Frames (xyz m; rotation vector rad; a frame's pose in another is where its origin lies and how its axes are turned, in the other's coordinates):
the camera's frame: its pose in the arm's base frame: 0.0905 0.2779 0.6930 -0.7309 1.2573 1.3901
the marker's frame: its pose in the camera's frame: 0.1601 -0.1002 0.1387 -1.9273 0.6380 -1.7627
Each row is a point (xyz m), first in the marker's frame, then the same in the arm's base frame.
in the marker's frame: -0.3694 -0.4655 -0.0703
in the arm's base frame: -0.3673 0.4950 0.7970
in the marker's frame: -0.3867 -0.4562 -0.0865
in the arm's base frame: -0.3695 0.4730 0.8097
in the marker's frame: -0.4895 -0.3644 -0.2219
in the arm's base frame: -0.3489 0.3086 0.9090
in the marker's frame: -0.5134 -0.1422 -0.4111
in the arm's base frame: -0.1738 0.0965 1.0095
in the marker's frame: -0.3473 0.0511 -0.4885
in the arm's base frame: 0.0901 0.0602 1.0068
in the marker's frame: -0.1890 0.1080 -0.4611
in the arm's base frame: 0.2333 0.1361 0.9540
